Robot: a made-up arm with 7 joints. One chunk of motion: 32 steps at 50 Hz.
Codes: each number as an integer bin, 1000 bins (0 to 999) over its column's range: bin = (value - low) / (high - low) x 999, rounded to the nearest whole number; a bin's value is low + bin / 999 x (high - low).
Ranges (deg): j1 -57..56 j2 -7..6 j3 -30..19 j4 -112..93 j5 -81..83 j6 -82..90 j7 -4..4
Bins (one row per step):
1: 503 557 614 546 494 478 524
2: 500 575 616 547 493 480 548
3: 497 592 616 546 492 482 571
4: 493 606 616 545 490 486 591
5: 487 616 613 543 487 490 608
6: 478 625 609 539 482 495 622
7: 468 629 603 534 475 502 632
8: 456 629 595 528 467 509 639
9: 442 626 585 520 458 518 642
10: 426 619 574 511 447 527 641
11: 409 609 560 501 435 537 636
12: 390 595 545 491 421 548 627
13: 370 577 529 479 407 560 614
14: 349 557 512 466 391 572 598
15: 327 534 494 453 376 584 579
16: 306 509 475 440 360 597 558
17: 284 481 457 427 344 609 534
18: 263 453 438 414 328 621 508
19: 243 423 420 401 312 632 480
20: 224 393 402 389 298 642 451
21: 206 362 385 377 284 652 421
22: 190 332 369 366 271 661 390
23: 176 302 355 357 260 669 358
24: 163 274 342 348 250 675 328
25: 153 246 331 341 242 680 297
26: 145 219 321 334 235 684 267
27: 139 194 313 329 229 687 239
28: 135 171 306 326 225 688 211
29: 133 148 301 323 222 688 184
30: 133 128 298 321 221 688 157
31: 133 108 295 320 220 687 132
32: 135 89 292 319 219 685 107
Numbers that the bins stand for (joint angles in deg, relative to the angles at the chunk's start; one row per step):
1: -0.10 0.25 0.12 0.04 0.10 0.30 0.20
2: -0.44 0.48 0.21 0.25 -0.07 0.64 0.39
3: -0.78 0.70 0.21 0.04 -0.23 0.99 0.57
4: -1.24 0.89 0.21 -0.16 -0.56 1.68 0.73
5: -1.91 1.02 0.07 -0.57 -1.05 2.36 0.87
6: -2.93 1.13 -0.13 -1.39 -1.87 3.23 0.98
7: -4.06 1.19 -0.42 -2.42 -3.02 4.43 1.06
8: -5.42 1.19 -0.82 -3.65 -4.34 5.64 1.12
9: -7.00 1.15 -1.31 -5.29 -5.81 7.19 1.14
10: -8.81 1.06 -1.85 -7.14 -7.62 8.73 1.13
11: -10.74 0.92 -2.53 -9.19 -9.59 10.46 1.09
12: -12.89 0.74 -3.27 -11.24 -11.89 12.35 1.02
13: -15.15 0.51 -4.05 -13.71 -14.19 14.42 0.92
14: -17.52 0.25 -4.89 -16.37 -16.81 16.48 0.79
15: -20.01 -0.05 -5.77 -19.04 -19.27 18.55 0.64
16: -22.39 -0.38 -6.70 -21.71 -21.90 20.79 0.47
17: -24.88 -0.74 -7.58 -24.38 -24.53 22.85 0.28
18: -27.25 -1.11 -8.52 -27.05 -27.15 24.92 0.07
19: -29.51 -1.50 -9.40 -29.71 -29.78 26.81 -0.16
20: -31.66 -1.89 -10.28 -32.18 -32.08 28.53 -0.39
21: -33.70 -2.29 -11.12 -34.64 -34.38 30.26 -0.63
22: -35.51 -2.68 -11.90 -36.89 -36.51 31.81 -0.88
23: -37.09 -3.07 -12.59 -38.74 -38.32 33.18 -1.13
24: -38.56 -3.43 -13.23 -40.59 -39.96 34.22 -1.37
25: -39.69 -3.80 -13.76 -42.03 -41.27 35.08 -1.62
26: -40.60 -4.15 -14.26 -43.46 -42.42 35.77 -1.86
27: -41.28 -4.48 -14.65 -44.49 -43.41 36.28 -2.09
28: -41.73 -4.77 -14.99 -45.10 -44.06 36.45 -2.31
29: -41.96 -5.07 -15.24 -45.72 -44.56 36.45 -2.53
30: -41.96 -5.33 -15.38 -46.13 -44.72 36.45 -2.74
31: -41.96 -5.59 -15.53 -46.33 -44.88 36.28 -2.94
32: -41.73 -5.84 -15.68 -46.54 -45.05 35.94 -3.14

